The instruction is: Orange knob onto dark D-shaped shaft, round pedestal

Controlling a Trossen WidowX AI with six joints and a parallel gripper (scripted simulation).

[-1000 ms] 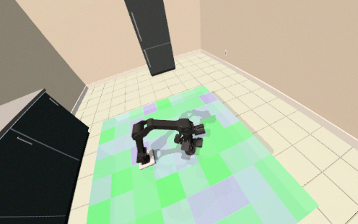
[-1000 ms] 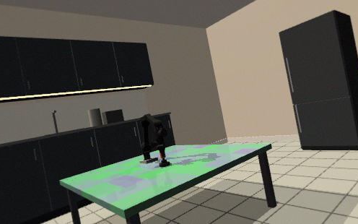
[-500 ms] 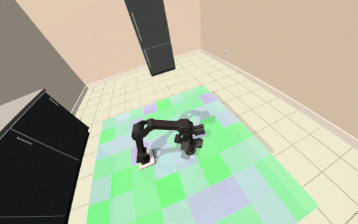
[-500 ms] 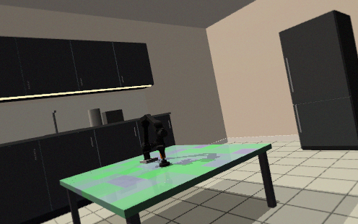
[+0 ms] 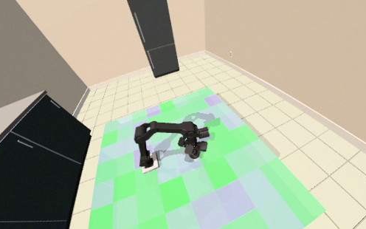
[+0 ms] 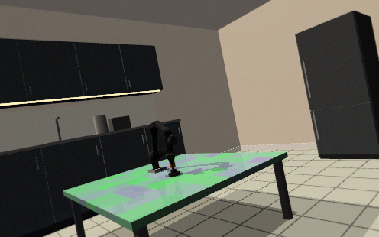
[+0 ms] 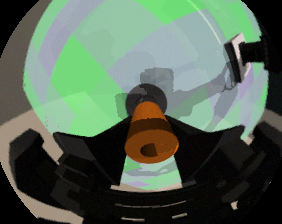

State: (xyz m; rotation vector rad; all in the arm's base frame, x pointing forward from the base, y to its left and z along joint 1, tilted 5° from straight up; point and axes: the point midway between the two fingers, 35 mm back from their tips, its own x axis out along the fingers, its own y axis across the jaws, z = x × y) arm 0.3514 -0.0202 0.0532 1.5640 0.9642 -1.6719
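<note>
The orange knob lies 20 mm above my gripper tip. Also, from my gripper tip: dark round pedestal 40 mm below.
</note>
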